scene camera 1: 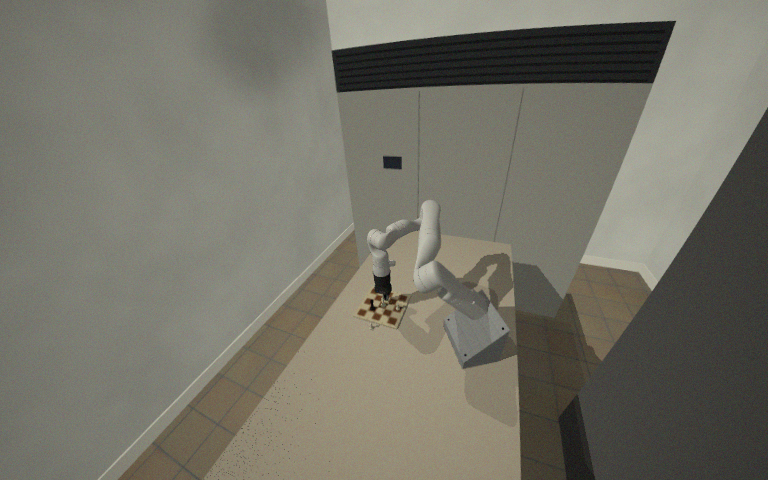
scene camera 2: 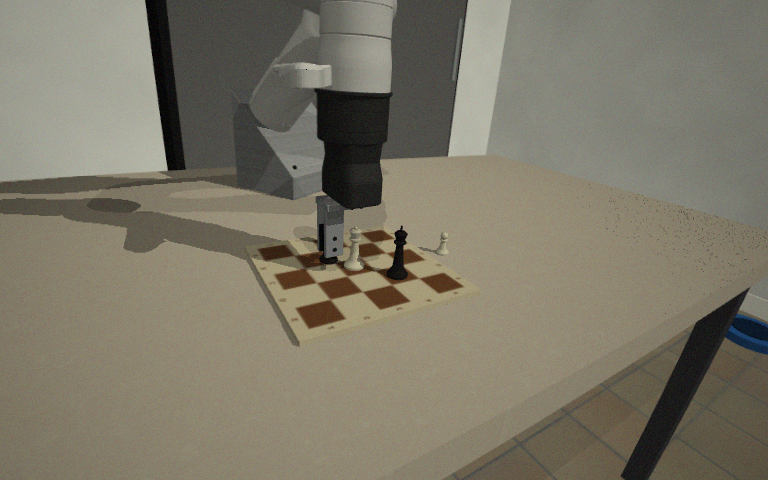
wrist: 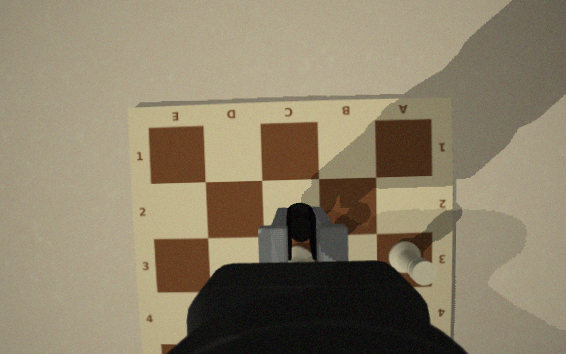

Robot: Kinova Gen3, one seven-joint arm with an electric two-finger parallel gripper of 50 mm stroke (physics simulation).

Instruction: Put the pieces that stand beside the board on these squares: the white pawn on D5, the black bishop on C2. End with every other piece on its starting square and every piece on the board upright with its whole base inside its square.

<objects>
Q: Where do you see a board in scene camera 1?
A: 388,316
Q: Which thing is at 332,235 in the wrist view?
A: My gripper.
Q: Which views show the board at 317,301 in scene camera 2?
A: Scene camera 1, scene camera 2 and the wrist view: all of them.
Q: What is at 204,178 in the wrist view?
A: A board.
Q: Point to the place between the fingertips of my gripper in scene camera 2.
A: At 330,252
</objects>
